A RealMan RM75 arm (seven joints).
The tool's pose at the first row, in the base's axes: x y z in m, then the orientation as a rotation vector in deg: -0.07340 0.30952 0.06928 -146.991 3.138 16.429
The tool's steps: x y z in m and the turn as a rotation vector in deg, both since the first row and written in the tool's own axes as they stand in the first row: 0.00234 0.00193 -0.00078 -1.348 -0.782 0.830; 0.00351 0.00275 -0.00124 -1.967 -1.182 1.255; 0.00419 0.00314 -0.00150 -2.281 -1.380 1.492; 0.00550 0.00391 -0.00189 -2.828 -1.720 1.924; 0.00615 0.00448 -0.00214 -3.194 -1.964 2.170; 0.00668 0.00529 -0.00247 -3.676 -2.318 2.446; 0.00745 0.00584 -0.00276 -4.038 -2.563 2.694; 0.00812 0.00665 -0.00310 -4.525 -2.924 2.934; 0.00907 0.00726 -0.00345 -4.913 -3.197 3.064
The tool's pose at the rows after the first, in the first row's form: -0.07115 0.30752 0.06841 -148.234 3.742 17.883; -0.07000 0.30660 0.06811 -148.795 4.062 18.625; -0.06933 0.30615 0.06797 -149.080 4.255 19.004; -0.06805 0.30531 0.06761 -149.575 4.620 19.669; -0.06742 0.30471 0.06738 -149.901 4.802 20.120; -0.06692 0.30386 0.06711 -150.321 4.968 20.739; -0.06617 0.30326 0.06690 -150.640 5.154 21.194; -0.06553 0.30240 0.06661 -151.059 5.271 21.814; -0.06459 0.30172 0.06638 -151.394 5.289 22.266
